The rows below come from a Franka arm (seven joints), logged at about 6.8 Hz.
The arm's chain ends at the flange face. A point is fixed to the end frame.
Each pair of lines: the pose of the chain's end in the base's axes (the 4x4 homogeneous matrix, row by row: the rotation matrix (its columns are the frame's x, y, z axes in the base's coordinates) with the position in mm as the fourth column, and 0 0 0 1 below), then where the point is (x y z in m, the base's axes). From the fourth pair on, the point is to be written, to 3 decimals.
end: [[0.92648, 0.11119, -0.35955, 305.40], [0.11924, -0.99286, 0.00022, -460.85], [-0.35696, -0.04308, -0.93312, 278.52], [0, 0, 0, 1]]
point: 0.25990 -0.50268 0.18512
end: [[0.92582, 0.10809, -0.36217, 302.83], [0.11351, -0.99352, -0.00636, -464.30], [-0.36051, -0.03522, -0.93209, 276.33], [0, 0, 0, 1]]
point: 0.25695 -0.50676 0.18341
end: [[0.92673, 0.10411, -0.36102, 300.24], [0.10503, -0.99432, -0.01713, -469.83], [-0.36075, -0.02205, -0.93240, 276.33], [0, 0, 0, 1]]
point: 0.25430 -0.51332 0.18391
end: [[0.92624, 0.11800, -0.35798, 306.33], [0.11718, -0.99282, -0.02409, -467.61], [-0.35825, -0.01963, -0.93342, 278.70], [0, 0, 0, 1]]
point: 0.261 -0.512 0.186
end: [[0.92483, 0.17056, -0.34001, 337.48], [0.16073, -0.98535, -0.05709, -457.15], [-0.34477, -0.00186, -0.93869, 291.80], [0, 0, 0, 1]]
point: 0.296 -0.505 0.199
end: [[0.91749, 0.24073, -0.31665, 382.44], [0.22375, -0.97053, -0.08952, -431.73], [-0.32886, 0.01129, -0.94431, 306.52], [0, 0, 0, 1]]
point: 0.347 -0.483 0.214
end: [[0.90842, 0.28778, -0.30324, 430.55], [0.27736, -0.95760, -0.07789, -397.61], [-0.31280, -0.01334, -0.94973, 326.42], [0, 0, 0, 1]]
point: 0.398 -0.448 0.232
